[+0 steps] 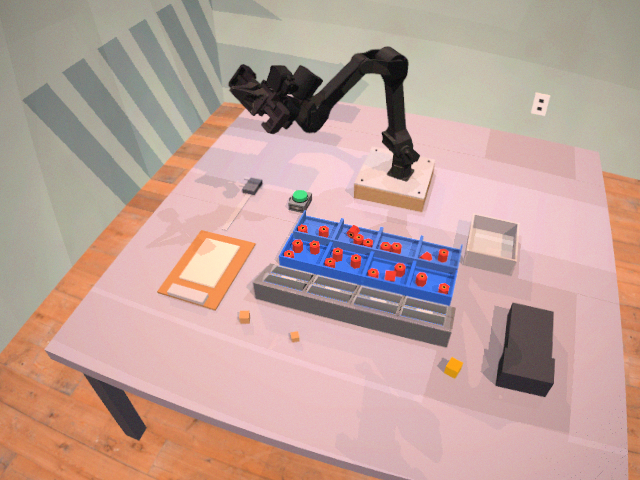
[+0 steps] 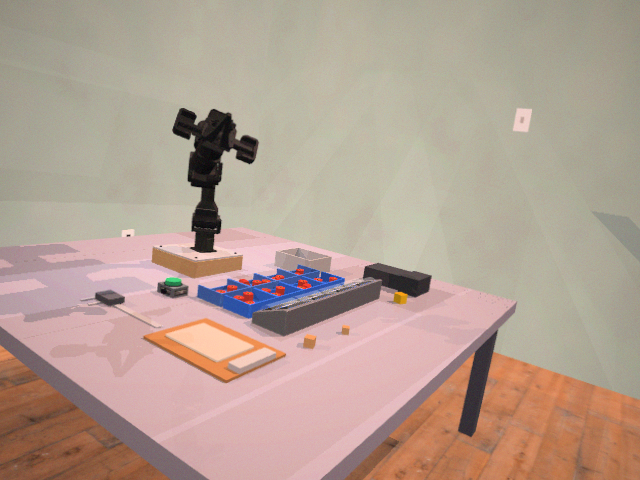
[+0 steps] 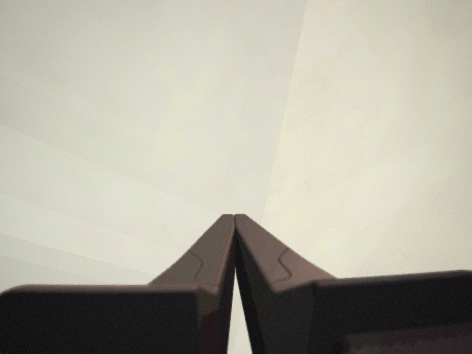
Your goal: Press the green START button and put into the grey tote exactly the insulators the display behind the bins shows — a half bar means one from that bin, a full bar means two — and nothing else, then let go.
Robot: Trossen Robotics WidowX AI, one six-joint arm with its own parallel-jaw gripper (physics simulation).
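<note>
My gripper point(image 1: 232, 89) point(image 3: 233, 225) is shut and empty, raised high over the table's back left and far from the bins. The green START button point(image 1: 300, 195) point(image 2: 173, 281) sits on a small dark base left of the arm's base. Red insulators point(image 1: 355, 260) point(image 2: 279, 290) lie or stand in the compartments of the blue bins point(image 1: 305, 262) point(image 2: 237, 308). The grey tote point(image 1: 490, 261) point(image 2: 287, 259) stands right of the bins, with no insulator visible inside. The dark grey display point(image 1: 351, 313) point(image 2: 330, 310) runs along the bins; its four windows show no readable bars.
A black block point(image 1: 527, 346) point(image 2: 397, 279) and a yellow cube point(image 1: 453, 367) point(image 2: 400, 297) lie at the right. Two small orange cubes lie near the display. An orange board point(image 1: 225, 285) point(image 2: 155, 338) and a dark-headed tool point(image 1: 252, 186) point(image 2: 109, 297) lie at the left.
</note>
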